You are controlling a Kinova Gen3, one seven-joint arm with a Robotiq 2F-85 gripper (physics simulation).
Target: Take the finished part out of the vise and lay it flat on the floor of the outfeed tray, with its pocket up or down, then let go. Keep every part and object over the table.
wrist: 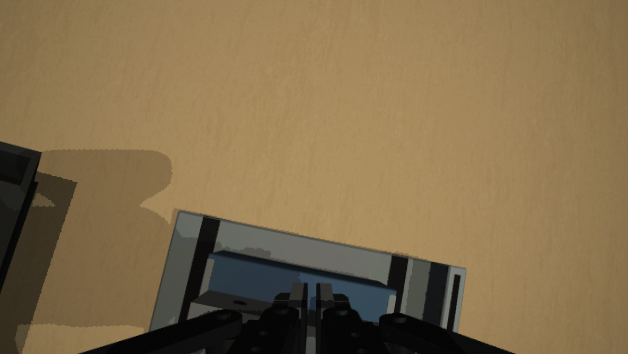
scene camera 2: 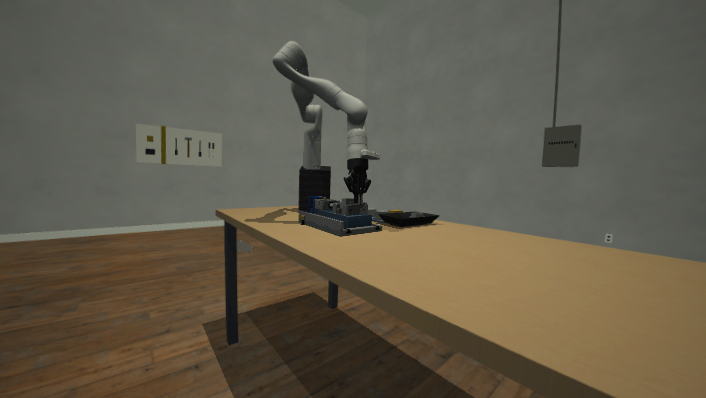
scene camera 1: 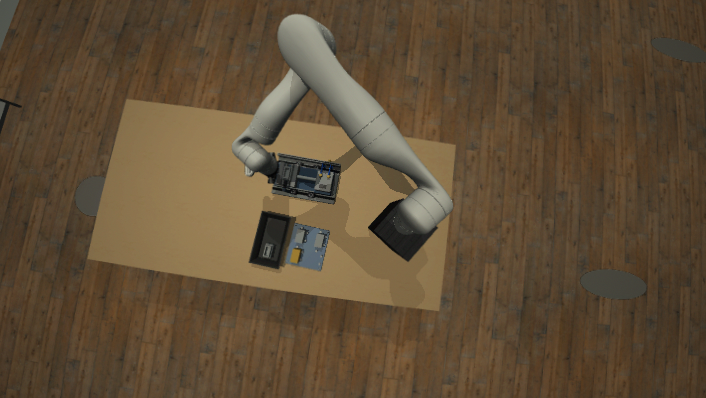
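Where they show: gripper, fingertip midpoint: [wrist: 311,304] [scene camera 2: 358,205]; arm's base, link origin: [scene camera 2: 312,168].
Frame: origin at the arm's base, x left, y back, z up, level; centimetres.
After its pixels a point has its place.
Observation:
The vise [scene camera 1: 304,197] @[z -22.0, x -7.9, y -42.4 cm] [scene camera 2: 322,223] @[z -21.4, x -26.5, y -45.4 cm] [wrist: 300,240] @[z -22.0, x -17.2, y -57.2 cm] stands on the table, grey with a blue body. My gripper [scene camera 2: 358,201] @[z -14.4, x -17.8, y -54.4 cm] [wrist: 311,304] @[z -14.4, x -17.8, y -54.4 cm] is upright and low over its jaw end. The fingers are nearly together with a narrow gap. A small grey strip shows low in that gap in the wrist view; I cannot tell whether it is a thin wall of the finished part or vise behind. The finished part cannot be made out clearly; jaws and fingers hide that spot. The black outfeed tray [scene camera 1: 255,240] @[z -19.9, x 13.6, y -62.3 cm] [scene camera 2: 409,221] @[z -21.4, x 5.4, y -60.6 cm] [wrist: 25,150] @[z -19.8, x 0.9, y -60.9 cm] stands beside the vise, apart from it.
A small grey part [scene camera 1: 268,250] @[z -20.8, x 17.7, y -56.2 cm] lies in the tray's near end. A blue plate [scene camera 1: 311,257] @[z -23.2, x 19.8, y -36.8 cm] next to the tray bears grey blocks and a yellow block [scene camera 1: 296,256] @[z -19.6, x 19.1, y -43.0 cm]. Blue and yellow fittings stand on the vise's far end. The black robot base [scene camera 1: 402,240] @[z 0.6, x 6.7, y -1.1 cm] [scene camera 2: 314,187] @[z -10.4, x -2.6, y -6.3 cm] is at the table's right.

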